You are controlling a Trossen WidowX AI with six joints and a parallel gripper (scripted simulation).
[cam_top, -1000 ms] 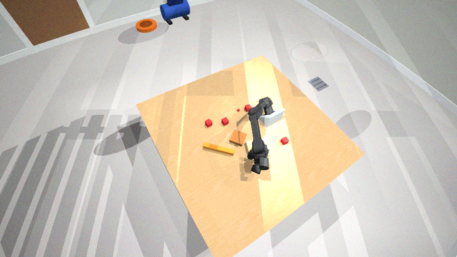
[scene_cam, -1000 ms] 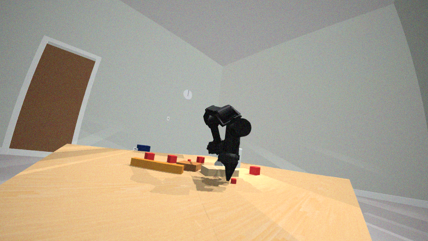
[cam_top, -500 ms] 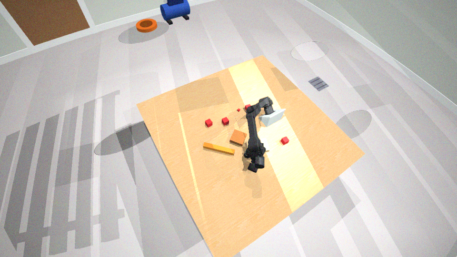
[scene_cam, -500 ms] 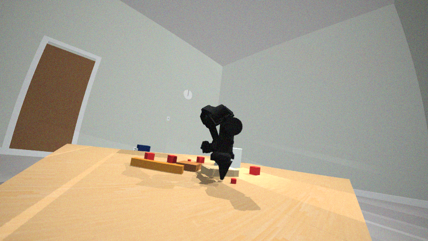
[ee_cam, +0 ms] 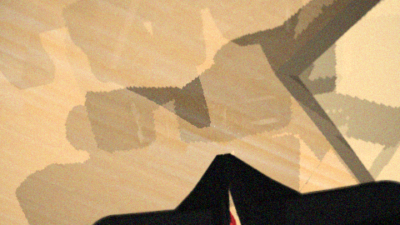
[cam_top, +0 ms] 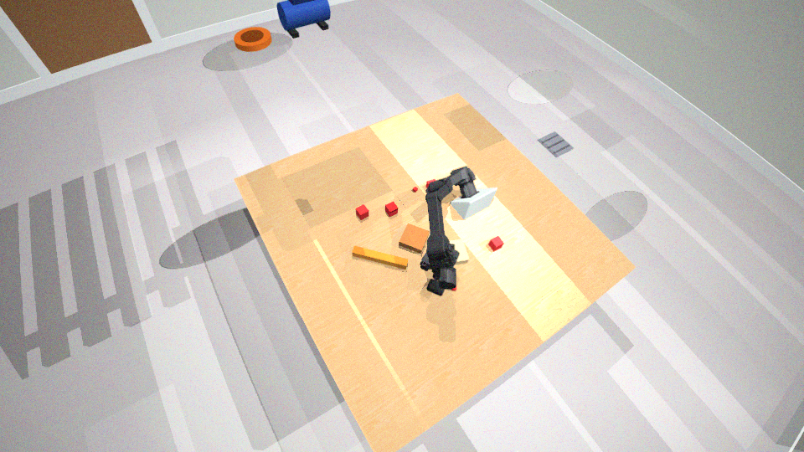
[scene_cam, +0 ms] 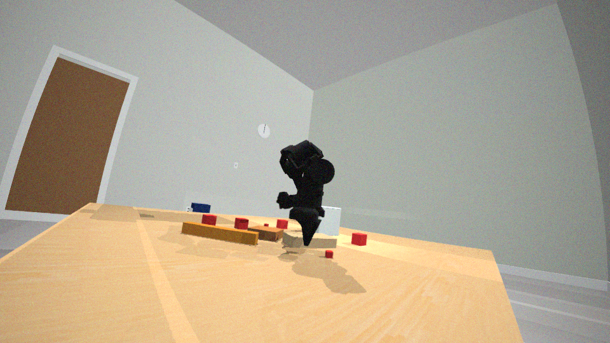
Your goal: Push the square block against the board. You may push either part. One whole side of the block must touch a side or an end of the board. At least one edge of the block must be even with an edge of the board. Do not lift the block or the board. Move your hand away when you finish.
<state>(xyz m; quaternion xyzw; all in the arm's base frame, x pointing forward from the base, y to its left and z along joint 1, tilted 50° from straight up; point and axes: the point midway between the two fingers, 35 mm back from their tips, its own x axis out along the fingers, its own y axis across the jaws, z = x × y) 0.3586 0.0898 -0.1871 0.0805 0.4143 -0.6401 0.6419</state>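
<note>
Now: the pale flat slab 100 mm behind my gripper tip and 70 mm to the right of it. Round my gripper tip: orange-brown square block (200 mm to the right, 40 mm behind); then long yellow-orange board (220 mm to the right, 120 mm ahead).
</note>
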